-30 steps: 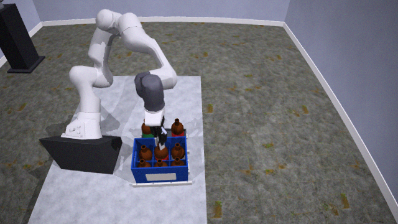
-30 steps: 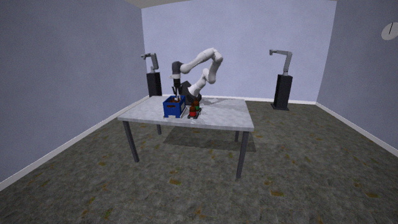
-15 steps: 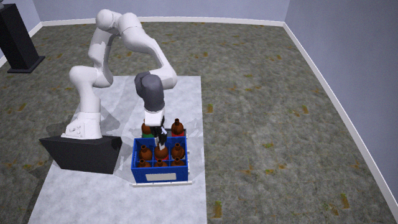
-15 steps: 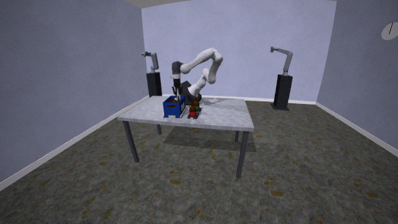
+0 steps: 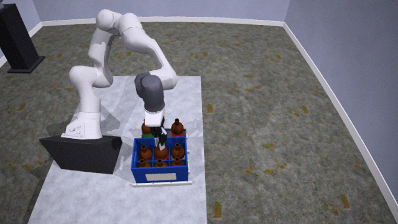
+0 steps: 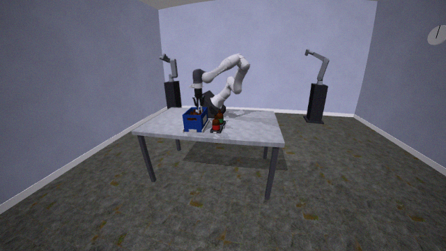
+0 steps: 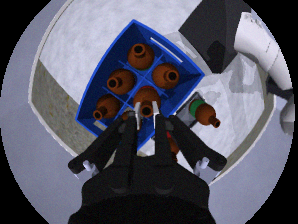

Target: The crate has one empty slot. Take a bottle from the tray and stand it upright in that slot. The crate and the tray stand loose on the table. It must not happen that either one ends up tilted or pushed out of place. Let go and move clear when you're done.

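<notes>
The bottle lies 90 mm below my hand. Round my hand: dark tray 20 mm behind, 180 mm to the left, 180 mm below; then crate 10 mm ahead, 40 mm to the right, 110 mm below.
</notes>
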